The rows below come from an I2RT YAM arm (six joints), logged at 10 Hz.
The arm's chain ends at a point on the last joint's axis. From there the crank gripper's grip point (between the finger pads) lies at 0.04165 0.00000 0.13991 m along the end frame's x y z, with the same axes.
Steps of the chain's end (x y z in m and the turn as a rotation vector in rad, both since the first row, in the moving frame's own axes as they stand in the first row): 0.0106, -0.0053, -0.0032, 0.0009, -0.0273, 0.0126; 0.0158, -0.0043, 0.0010, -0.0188, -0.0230, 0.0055; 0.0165, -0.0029, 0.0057, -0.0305, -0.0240, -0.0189; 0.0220, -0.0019, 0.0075, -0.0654, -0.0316, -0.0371; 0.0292, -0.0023, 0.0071, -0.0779, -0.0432, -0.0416
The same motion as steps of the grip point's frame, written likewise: 0.0068, -0.0049, -0.0021, 0.0009, -0.0273, 0.0126; 0.0126, -0.0014, 0.0019, -0.0188, -0.0230, 0.0055; 0.0132, 0.0006, 0.0066, -0.0305, -0.0240, -0.0189; 0.0177, 0.0058, 0.0085, -0.0654, -0.0316, -0.0371; 0.0233, 0.0070, 0.0084, -0.0779, -0.0432, -0.0416
